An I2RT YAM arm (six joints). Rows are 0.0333 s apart.
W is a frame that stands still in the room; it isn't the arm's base.
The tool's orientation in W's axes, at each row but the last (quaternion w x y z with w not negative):
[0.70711, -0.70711, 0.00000, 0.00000]
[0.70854, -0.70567, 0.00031, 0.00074]
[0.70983, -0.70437, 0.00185, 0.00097]
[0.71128, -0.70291, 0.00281, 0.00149]
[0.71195, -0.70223, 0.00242, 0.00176]
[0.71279, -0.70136, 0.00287, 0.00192]
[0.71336, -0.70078, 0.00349, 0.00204]
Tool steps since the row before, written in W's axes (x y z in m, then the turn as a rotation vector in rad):
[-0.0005, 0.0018, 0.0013, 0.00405, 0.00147, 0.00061]
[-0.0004, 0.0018, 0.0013, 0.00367, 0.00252, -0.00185]
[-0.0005, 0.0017, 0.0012, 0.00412, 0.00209, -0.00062]
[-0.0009, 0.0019, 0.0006, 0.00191, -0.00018, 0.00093]
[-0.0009, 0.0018, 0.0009, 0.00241, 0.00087, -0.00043]
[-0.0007, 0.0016, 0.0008, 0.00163, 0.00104, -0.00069]
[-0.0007, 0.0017, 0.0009, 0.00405, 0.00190, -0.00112]
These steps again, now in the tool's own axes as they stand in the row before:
[-0.0005, -0.0013, 0.0018, 0.00405, -0.00061, 0.00147]
[-0.0004, -0.0013, 0.0018, 0.00367, 0.00185, 0.00251]
[-0.0005, -0.0012, 0.0017, 0.00412, 0.00062, 0.00209]
[-0.0009, -0.0006, 0.0019, 0.00190, -0.00094, -0.00017]
[-0.0009, -0.0009, 0.0018, 0.00241, 0.00043, 0.00087]
[-0.0007, -0.0008, 0.0016, 0.00163, 0.00070, 0.00103]
[-0.0007, -0.0009, 0.0017, 0.00405, 0.00112, 0.00189]

